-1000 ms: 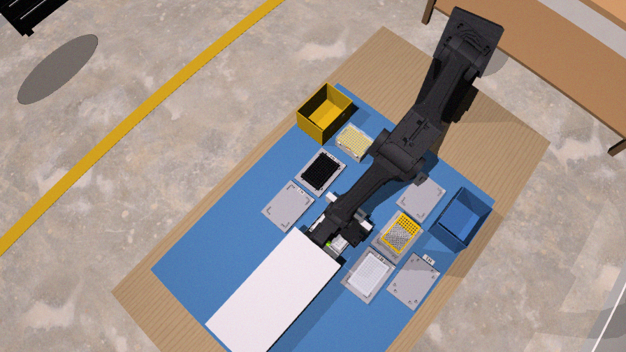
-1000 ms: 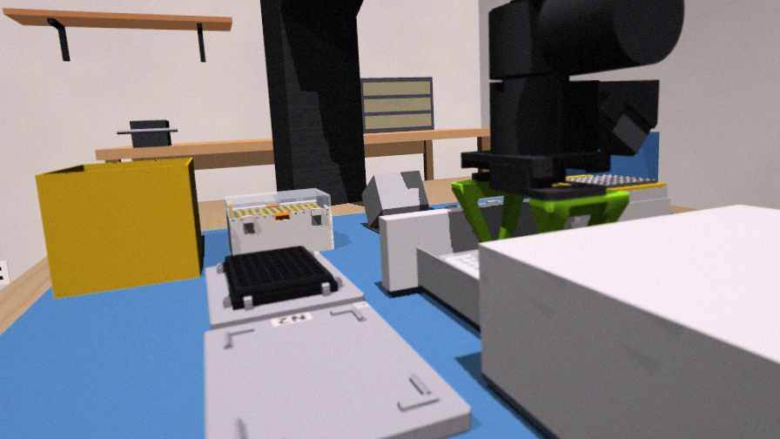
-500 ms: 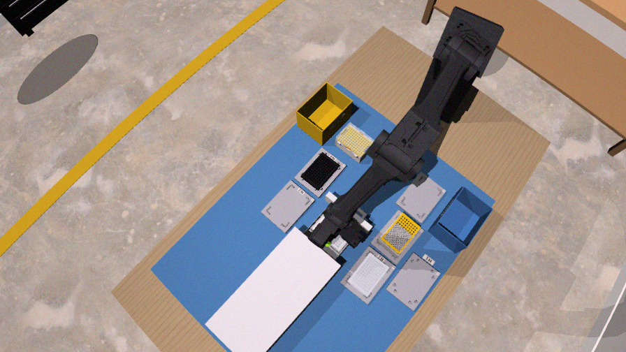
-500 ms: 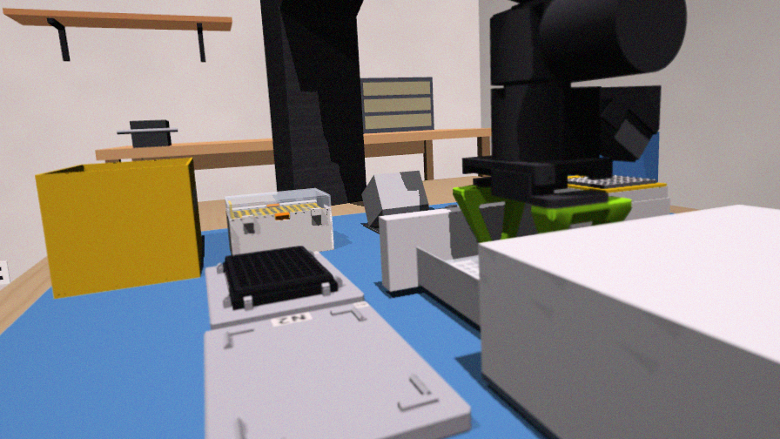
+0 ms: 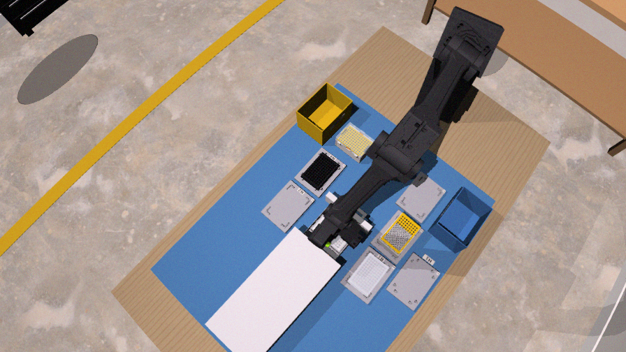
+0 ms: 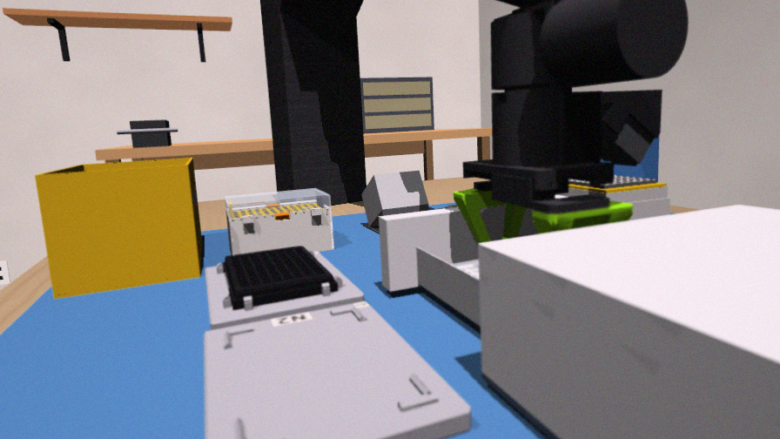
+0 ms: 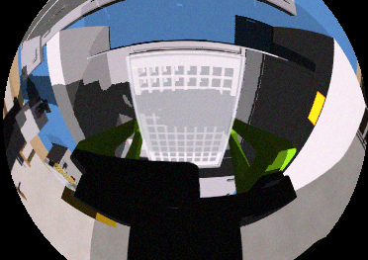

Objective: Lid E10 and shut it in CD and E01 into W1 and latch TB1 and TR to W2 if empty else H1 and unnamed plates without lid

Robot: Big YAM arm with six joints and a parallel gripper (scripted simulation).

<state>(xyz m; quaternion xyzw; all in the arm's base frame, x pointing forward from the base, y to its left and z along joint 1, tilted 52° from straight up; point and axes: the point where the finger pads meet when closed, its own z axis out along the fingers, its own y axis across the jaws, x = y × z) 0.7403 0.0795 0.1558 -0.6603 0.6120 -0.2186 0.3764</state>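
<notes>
My gripper is now 10 mm below the clear lid. Round my hand: white assay plate: right at my hand; then white cooler CD: 160 mm ahead, 40 mm to the left, 10 mm above; then cooler drawer: 30 mm ahead, 10 mm to the left.
</notes>
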